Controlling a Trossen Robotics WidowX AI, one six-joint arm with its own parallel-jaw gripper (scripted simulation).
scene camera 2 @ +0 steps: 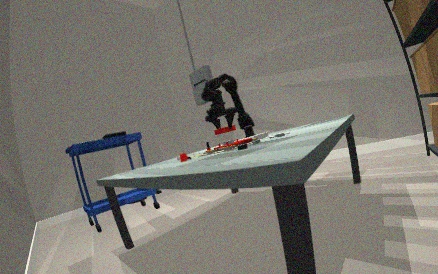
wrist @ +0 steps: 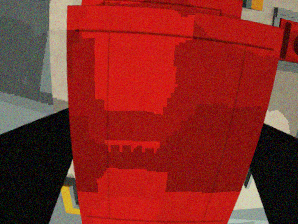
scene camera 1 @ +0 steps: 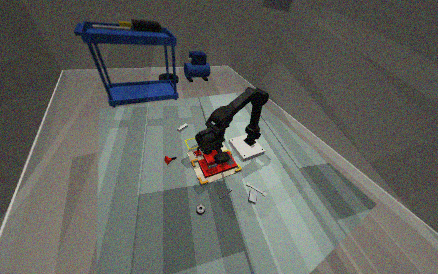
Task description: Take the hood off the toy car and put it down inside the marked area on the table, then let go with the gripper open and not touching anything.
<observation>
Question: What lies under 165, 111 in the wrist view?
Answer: A flat red hood.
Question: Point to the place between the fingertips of my gripper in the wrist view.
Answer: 164, 124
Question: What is my gripper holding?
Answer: A flat red hood.
</observation>
